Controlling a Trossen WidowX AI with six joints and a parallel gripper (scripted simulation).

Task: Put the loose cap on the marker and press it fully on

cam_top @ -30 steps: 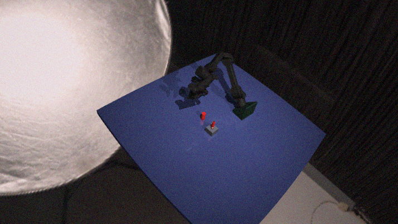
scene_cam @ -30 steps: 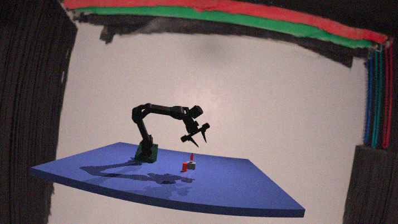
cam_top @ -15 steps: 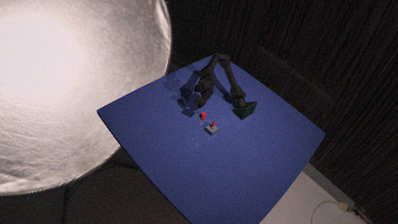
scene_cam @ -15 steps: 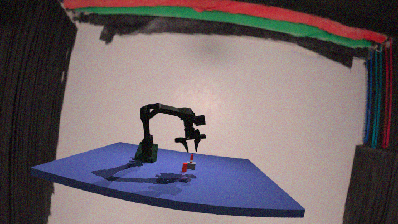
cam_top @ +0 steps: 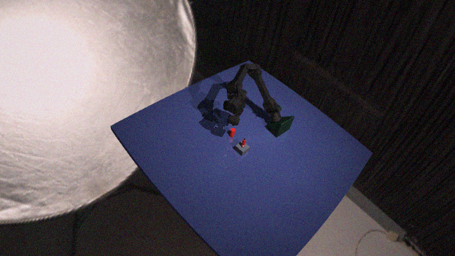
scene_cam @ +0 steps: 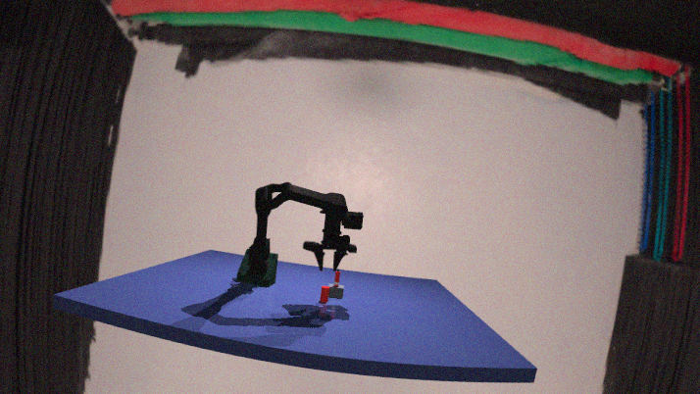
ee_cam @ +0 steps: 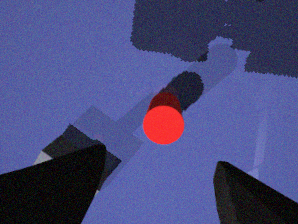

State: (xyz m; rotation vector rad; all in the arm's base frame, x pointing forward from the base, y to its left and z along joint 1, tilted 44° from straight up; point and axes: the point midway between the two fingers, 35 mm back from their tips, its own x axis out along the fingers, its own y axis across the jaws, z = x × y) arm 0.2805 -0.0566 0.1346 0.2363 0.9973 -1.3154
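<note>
Now: the red cap 9 cm below my gripper tip. Round my gripper tip: holder block (12 cm to the left, 9 cm below, 4 cm ahead).
</note>
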